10 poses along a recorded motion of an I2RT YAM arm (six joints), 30 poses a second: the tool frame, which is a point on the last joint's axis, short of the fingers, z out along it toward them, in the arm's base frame.
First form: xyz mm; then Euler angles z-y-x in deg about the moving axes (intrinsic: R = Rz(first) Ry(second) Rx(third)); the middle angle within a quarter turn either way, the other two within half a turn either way.
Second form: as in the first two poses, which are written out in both.
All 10 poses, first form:
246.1 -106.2 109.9 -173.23 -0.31 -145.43
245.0 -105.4 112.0 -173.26 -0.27 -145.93
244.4 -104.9 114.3 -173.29 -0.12 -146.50
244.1 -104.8 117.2 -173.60 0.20 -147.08
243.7 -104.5 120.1 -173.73 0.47 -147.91
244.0 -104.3 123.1 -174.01 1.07 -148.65
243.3 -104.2 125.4 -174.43 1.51 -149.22
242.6 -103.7 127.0 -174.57 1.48 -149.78
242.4 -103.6 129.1 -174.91 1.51 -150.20
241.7 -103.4 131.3 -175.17 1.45 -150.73
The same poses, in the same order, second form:
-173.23 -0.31 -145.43 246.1 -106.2 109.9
-173.26 -0.27 -145.93 245.0 -105.4 112.0
-173.29 -0.12 -146.50 244.4 -104.9 114.3
-173.60 0.20 -147.08 244.1 -104.8 117.2
-173.73 0.47 -147.91 243.7 -104.5 120.1
-174.01 1.07 -148.65 244.0 -104.3 123.1
-174.43 1.51 -149.22 243.3 -104.2 125.4
-174.57 1.48 -149.78 242.6 -103.7 127.0
-174.91 1.51 -150.20 242.4 -103.6 129.1
-175.17 1.45 -150.73 241.7 -103.4 131.3

